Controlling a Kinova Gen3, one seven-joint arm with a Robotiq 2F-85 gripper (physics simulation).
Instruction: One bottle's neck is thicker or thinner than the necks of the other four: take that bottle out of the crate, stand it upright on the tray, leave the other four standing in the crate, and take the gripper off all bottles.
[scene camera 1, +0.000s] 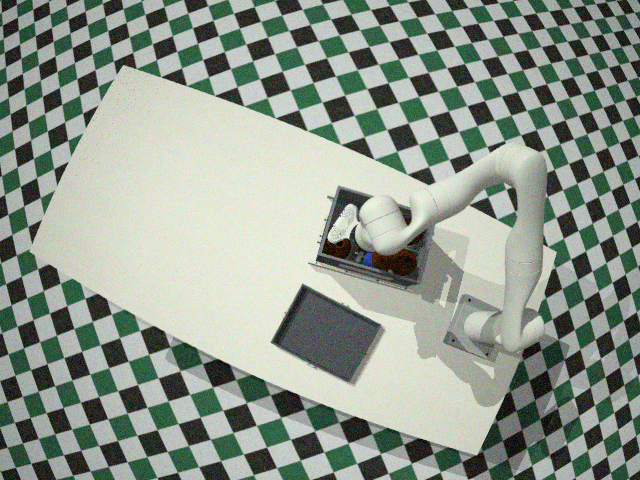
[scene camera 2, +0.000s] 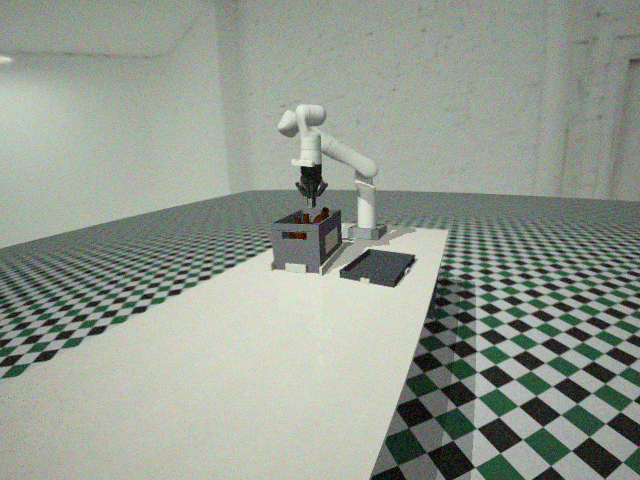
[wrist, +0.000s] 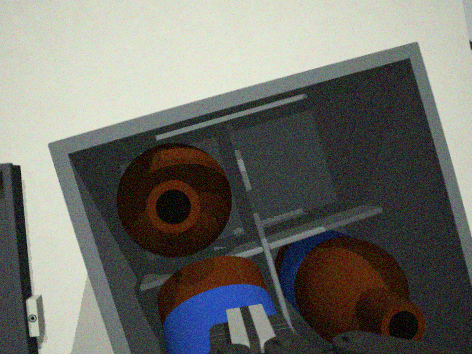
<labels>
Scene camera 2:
my gripper: 311, 208
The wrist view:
my gripper: 246, 331
crate cell: 284, 160
</labels>
